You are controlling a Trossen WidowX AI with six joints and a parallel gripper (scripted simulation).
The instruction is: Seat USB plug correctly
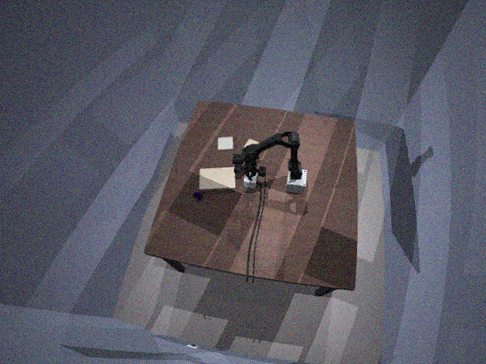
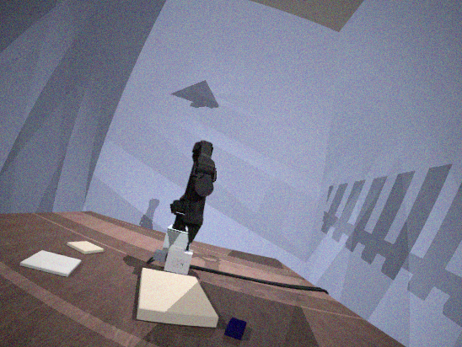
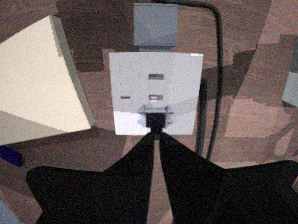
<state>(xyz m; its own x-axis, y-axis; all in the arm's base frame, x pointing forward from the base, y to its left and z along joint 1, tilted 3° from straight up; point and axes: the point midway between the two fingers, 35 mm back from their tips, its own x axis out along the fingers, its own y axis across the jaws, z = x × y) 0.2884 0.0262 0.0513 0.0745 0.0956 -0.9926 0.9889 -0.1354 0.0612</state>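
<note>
Right now the dark USB plug is 2 cm below my gripper tip. The rest, counted from my gripper tip: small blue block: 33 cm ahead, 9 cm to the left, 10 cm below; then cream wedge block: 22 cm ahead, 4 cm to the right, 9 cm below.
</note>
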